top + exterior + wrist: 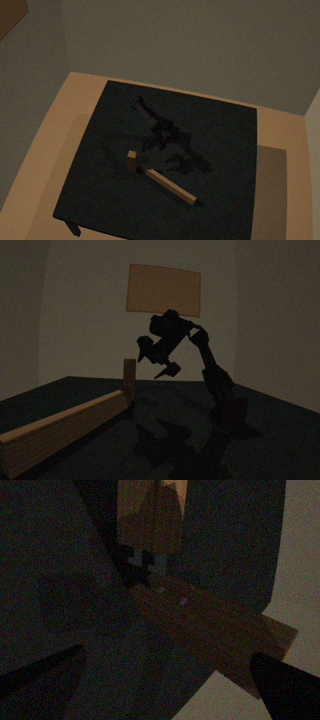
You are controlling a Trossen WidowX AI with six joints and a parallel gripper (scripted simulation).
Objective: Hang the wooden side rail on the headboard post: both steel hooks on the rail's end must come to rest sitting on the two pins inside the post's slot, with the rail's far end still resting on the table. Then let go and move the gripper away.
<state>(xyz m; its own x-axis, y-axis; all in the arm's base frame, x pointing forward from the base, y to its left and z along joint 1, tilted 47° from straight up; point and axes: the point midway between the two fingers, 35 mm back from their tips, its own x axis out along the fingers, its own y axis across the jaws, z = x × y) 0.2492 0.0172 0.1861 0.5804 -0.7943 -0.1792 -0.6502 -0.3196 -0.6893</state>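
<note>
Now: the wooden headboard post 70 mm to the right of my gripper tip, 70 mm ahead of it and 50 mm below it.
</note>
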